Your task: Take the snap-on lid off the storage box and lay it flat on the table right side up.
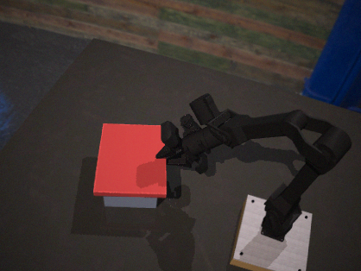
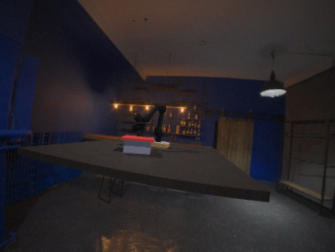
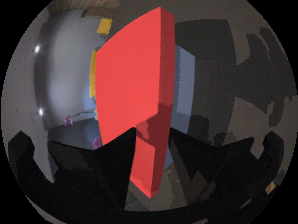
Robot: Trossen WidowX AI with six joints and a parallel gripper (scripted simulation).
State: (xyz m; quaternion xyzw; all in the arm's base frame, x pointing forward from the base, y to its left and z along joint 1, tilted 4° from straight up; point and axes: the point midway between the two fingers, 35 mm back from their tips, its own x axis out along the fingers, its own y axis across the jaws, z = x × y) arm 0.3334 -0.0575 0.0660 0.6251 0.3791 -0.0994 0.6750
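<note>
The red lid lies 7 cm ahead of my gripper tip and 3 cm to the left of it. Also, from my gripper tip: grey-blue storage box 7 cm ahead, 5 cm below, 3 cm to the left.
</note>
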